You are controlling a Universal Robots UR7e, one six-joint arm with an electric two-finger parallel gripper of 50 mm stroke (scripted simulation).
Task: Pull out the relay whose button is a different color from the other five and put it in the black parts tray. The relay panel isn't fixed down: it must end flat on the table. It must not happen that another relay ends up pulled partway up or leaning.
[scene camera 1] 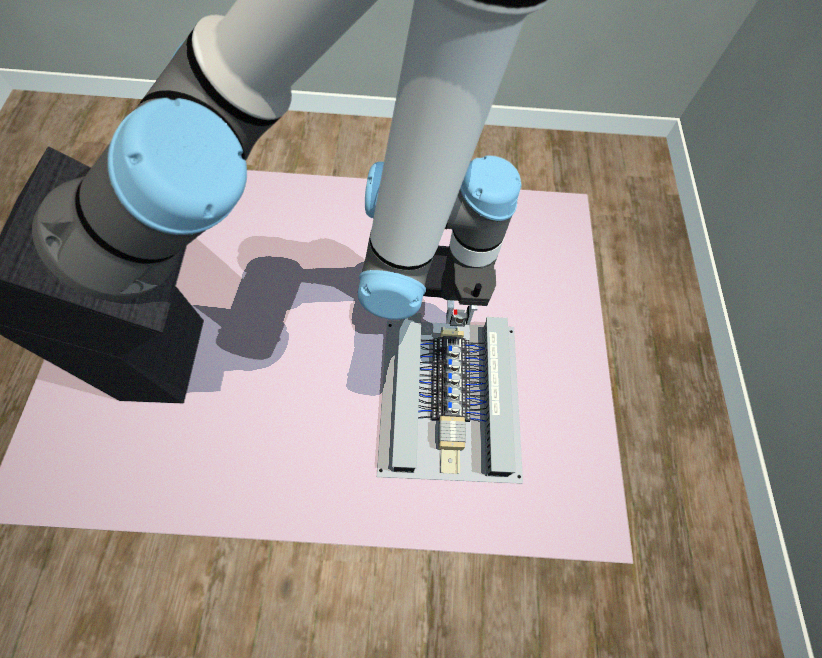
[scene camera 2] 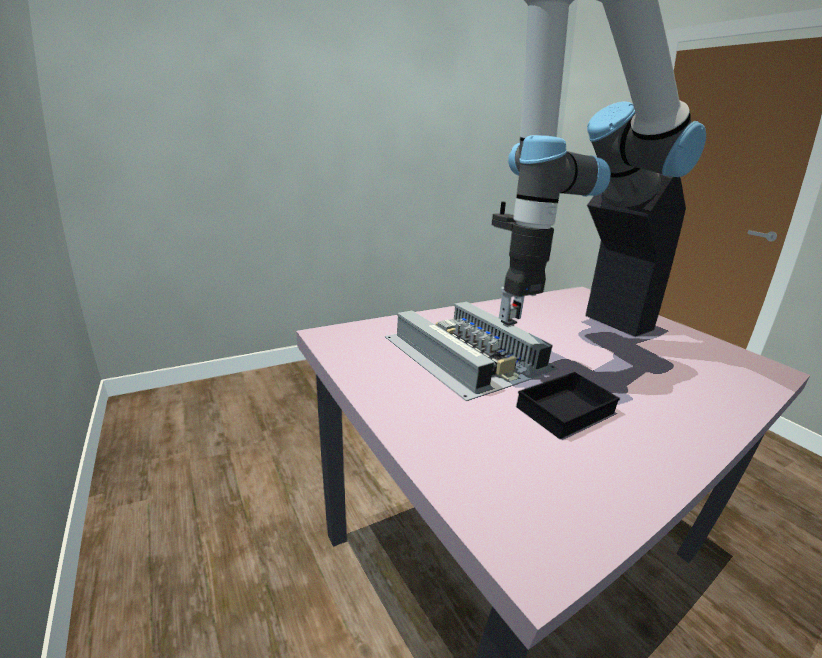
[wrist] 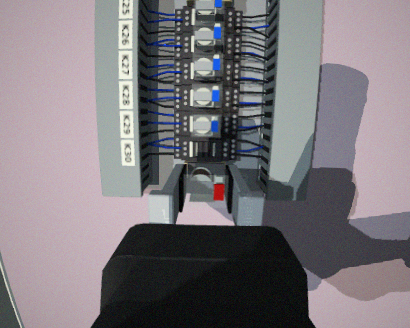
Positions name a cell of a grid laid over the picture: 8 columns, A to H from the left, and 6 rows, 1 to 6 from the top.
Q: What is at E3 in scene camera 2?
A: The gripper.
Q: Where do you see a black parts tray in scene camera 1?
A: At E3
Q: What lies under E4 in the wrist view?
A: The gripper.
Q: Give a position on a black parts tray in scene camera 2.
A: At F4
